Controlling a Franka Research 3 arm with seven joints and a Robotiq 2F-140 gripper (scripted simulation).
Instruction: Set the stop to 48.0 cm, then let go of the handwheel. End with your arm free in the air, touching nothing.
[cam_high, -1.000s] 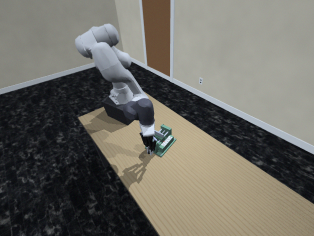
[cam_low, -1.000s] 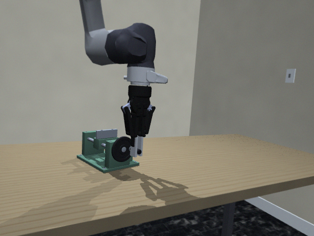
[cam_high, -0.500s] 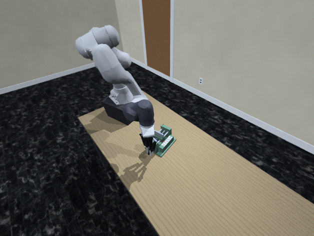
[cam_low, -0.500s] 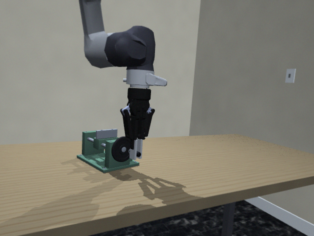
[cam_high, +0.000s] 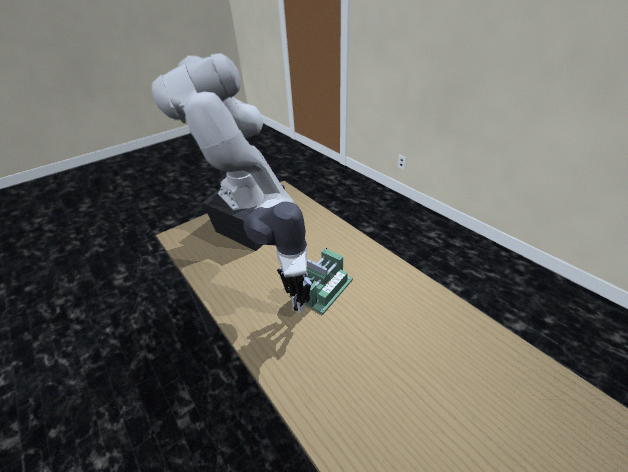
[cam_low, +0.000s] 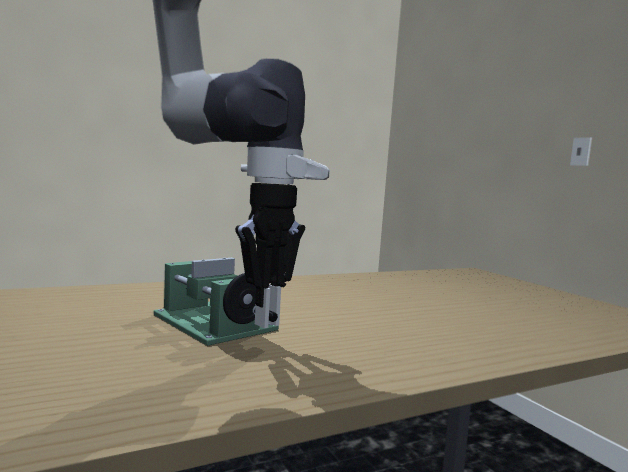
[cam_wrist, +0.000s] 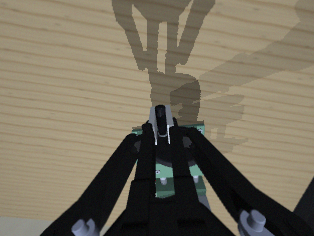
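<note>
The stop block lies 140 mm to the left of my hand, 20 mm behind it and 20 mm above it. From my hand the other things lie so: black handwheel 20 mm to the left, 10 mm below, 10 mm behind.
</note>
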